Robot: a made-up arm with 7 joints.
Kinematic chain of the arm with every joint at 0, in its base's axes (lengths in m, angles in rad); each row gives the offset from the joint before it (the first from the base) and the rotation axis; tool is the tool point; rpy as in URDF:
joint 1: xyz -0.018 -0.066 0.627 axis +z
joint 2: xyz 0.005 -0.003 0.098 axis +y
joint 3: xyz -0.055 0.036 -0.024 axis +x
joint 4: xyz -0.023 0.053 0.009 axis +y
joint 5: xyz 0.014 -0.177 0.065 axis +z
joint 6: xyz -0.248 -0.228 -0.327 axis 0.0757 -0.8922 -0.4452
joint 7: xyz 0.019 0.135 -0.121 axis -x
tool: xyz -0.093 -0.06 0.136 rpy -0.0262 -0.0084 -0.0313
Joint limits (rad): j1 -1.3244..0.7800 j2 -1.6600..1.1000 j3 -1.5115..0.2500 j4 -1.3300..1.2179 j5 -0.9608..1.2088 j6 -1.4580..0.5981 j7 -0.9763..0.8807
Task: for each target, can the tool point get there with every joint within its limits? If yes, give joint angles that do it. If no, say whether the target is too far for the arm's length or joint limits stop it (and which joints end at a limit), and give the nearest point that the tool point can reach.
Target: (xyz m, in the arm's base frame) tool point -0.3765 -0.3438 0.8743
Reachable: yes | joints 0.4519 0.0677 -1.3676 0.2301 -0.4895 -1.1707 -0.1520
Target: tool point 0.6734 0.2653 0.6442
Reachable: no: joint limits stop it (at a limit: joint 1, joint 2, joint 3, joint 7) | nearest point 0.5421 0.1837 0.6459 | short by 0.155 m
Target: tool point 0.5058 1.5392 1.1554
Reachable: no: too far | nearest point 0.1102 0.5430 0.8944 | short by 1.103 m
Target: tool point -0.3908 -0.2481 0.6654
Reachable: yes | joints -0.5193 0.8756 -0.6385 -0.8700 -0.0961 -0.0707 0.4367
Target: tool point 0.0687 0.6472 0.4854
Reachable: no: joint limits stop it (at a limit: joint 1, joint 3, joint 4, joint 7) | nearest point 0.0485 0.5500 0.5171 | short by 0.104 m
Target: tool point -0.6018 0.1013 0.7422
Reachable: yes | joints -0.7184 -0.8919 -1.3698 0.4565 0.5578 -0.4461 -0.7748
